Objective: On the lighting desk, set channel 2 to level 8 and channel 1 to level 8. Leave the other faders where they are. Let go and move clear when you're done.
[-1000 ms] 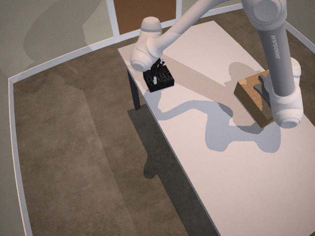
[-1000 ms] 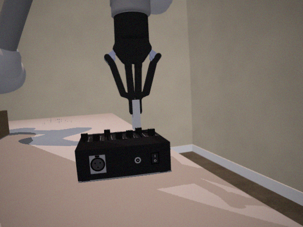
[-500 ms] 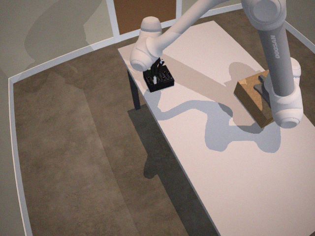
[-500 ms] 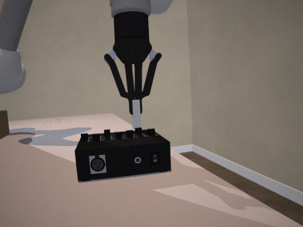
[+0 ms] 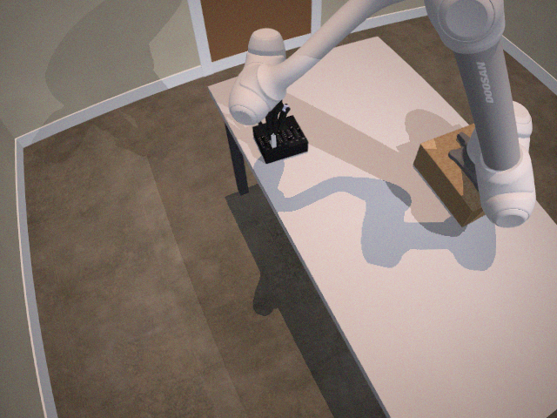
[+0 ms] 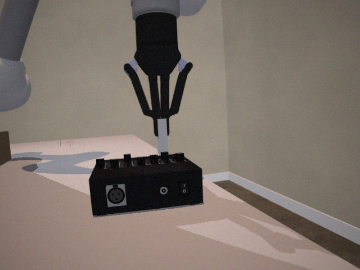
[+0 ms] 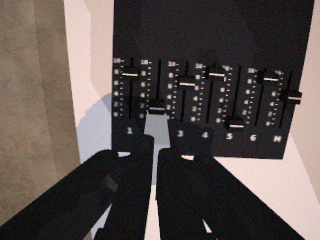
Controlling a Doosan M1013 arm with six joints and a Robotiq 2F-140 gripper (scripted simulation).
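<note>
Now: the channel 1 fader cap 2 cm ahead of my hand, 5 cm to the right of it and 3 cm below it. Round my hand: channel 5 fader cap 7 cm behind, 3 cm below; channel 2 fader cap 2 cm to the right, 3 cm below.
</note>
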